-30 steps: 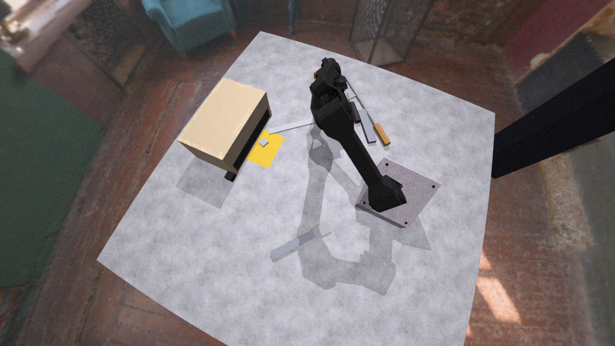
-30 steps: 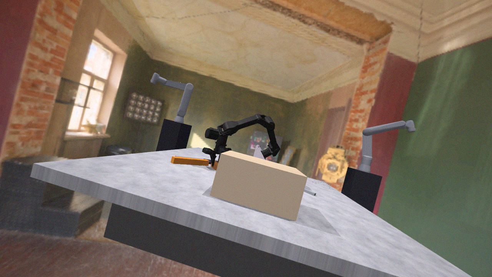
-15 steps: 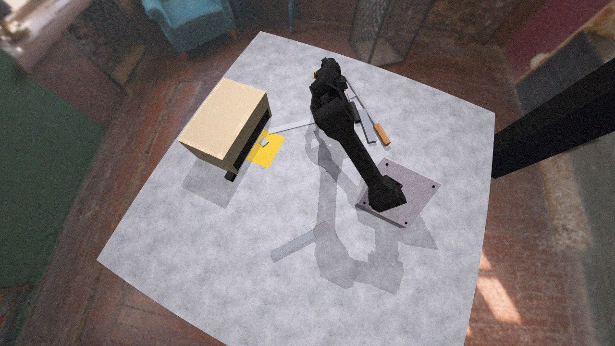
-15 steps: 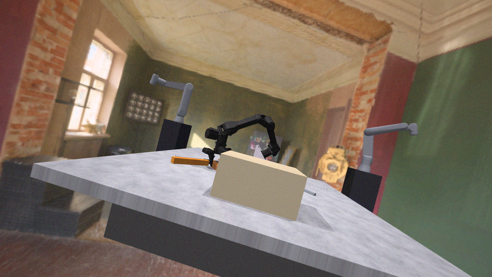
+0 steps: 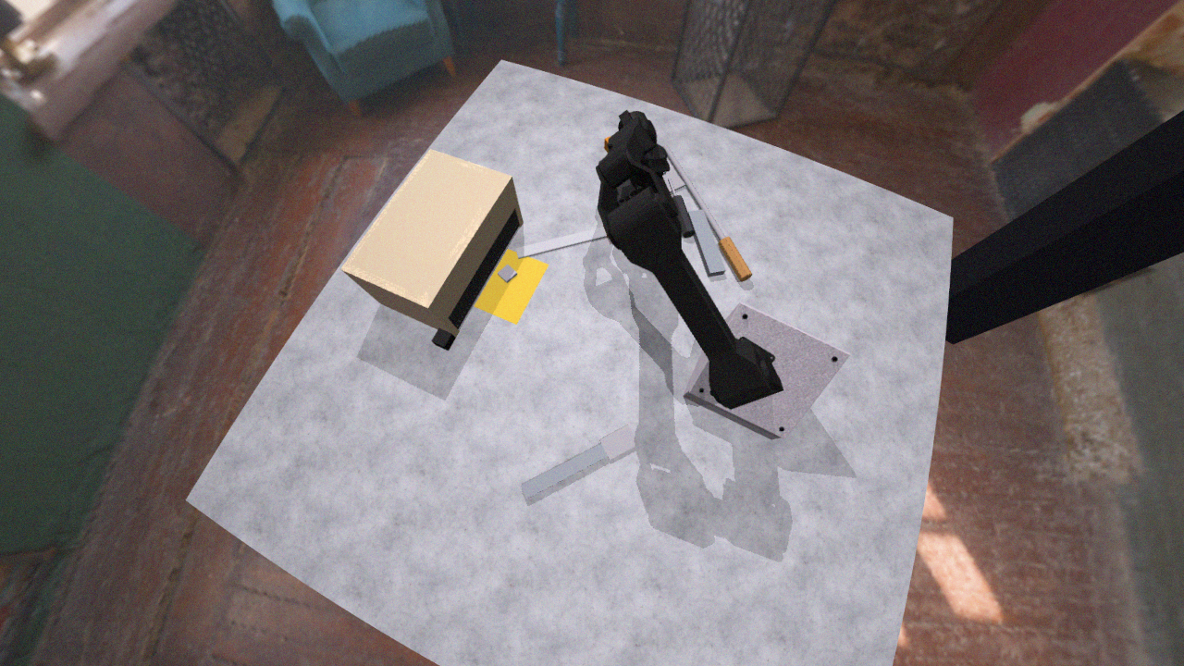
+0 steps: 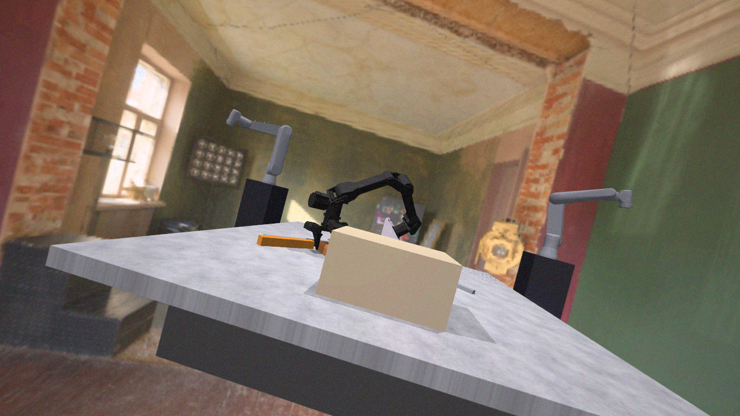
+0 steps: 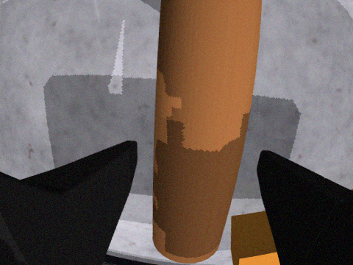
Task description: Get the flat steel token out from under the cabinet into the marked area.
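My gripper tip is 5 cm past the black-handled tool and 9 cm to the left of it. The rest, counted from my gripper tip: flat grey token 17 cm ahead, 26 cm to the left; then grey bar 15 cm behind, 3 cm to the right; then orange bar 8 cm ahead, 11 cm to the right, 1 cm above.
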